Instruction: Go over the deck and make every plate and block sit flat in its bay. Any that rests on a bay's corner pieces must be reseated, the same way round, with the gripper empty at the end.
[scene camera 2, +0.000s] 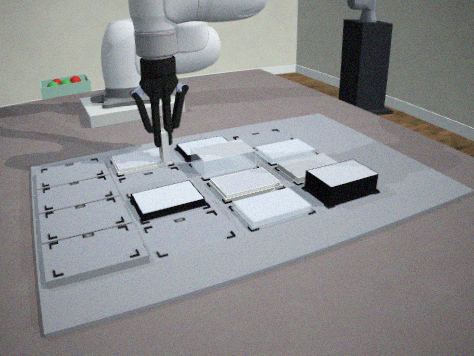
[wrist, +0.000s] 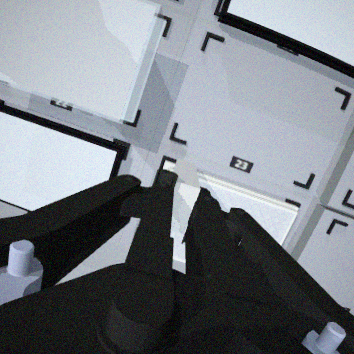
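Observation:
My gripper (scene camera 2: 163, 141) (wrist: 180, 176) is shut on a pale upright stick (scene camera 2: 165, 155) (wrist: 188, 172), whose lower end is over or at a corner of a thin cream-edged plate (scene camera 2: 134, 162) (wrist: 272, 212). The fingers hide much of that plate in the wrist view. A black-sided plate (scene camera 2: 202, 145) (wrist: 45, 157) and a thick translucent block (scene camera 2: 225, 159) (wrist: 75, 55) are beside it. Another black-sided plate (scene camera 2: 167, 198) (wrist: 305, 22), a cream plate (scene camera 2: 245, 182), white plates (scene camera 2: 272, 206) (scene camera 2: 285, 149), a pale plate (scene camera 2: 304, 166) and a tall black-sided block (scene camera 2: 341, 182) sit in other bays. Small tilts cannot be told.
The grey deck (scene camera 2: 250, 255) has black corner pieces. The bay labelled 23 (wrist: 260, 110) holds no plate. A raised section (scene camera 2: 95, 250) with bays is at the left. A green box (scene camera 2: 65, 90) with red and green balls and a dark pedestal (scene camera 2: 365, 65) stand farther back.

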